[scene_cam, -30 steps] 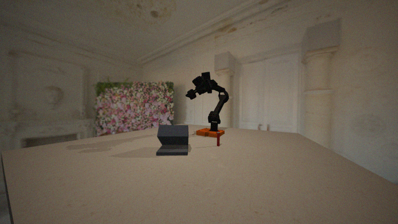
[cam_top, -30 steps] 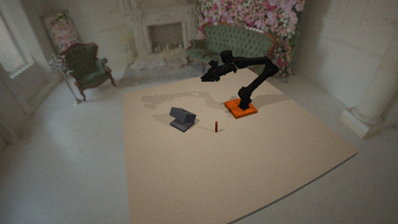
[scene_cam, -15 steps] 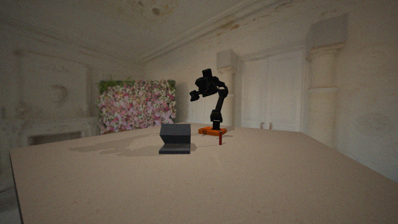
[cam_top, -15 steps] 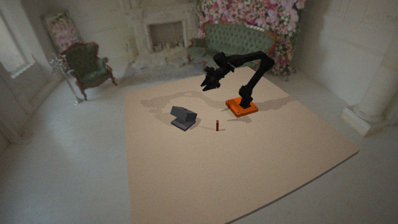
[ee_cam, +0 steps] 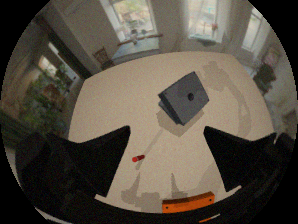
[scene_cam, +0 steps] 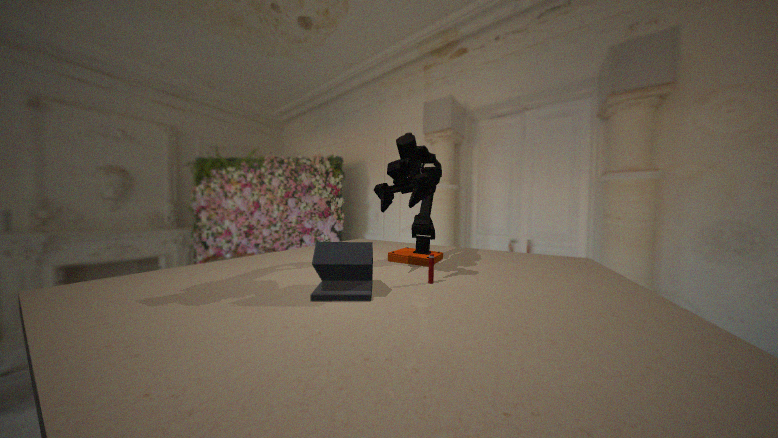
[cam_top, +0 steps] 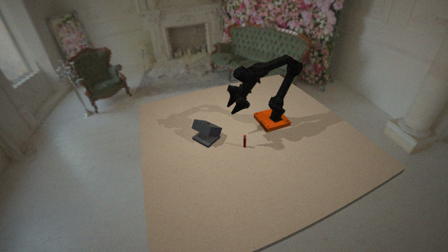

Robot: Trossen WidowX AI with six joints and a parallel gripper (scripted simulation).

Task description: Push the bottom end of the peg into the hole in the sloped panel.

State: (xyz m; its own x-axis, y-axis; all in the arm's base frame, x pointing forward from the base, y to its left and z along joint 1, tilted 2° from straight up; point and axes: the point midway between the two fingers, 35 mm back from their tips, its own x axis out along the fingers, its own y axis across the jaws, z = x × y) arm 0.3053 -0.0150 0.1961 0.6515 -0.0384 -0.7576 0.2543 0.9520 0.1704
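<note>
My gripper tip is now 30 mm past the thin red peg, 100 mm to the right of it and 150 mm above it. Round my gripper tip: flat panel foot 120 mm ahead, 80 mm to the right, 200 mm below; then dark grey sloped panel 110 mm ahead, 90 mm to the right, 130 mm below.
</note>
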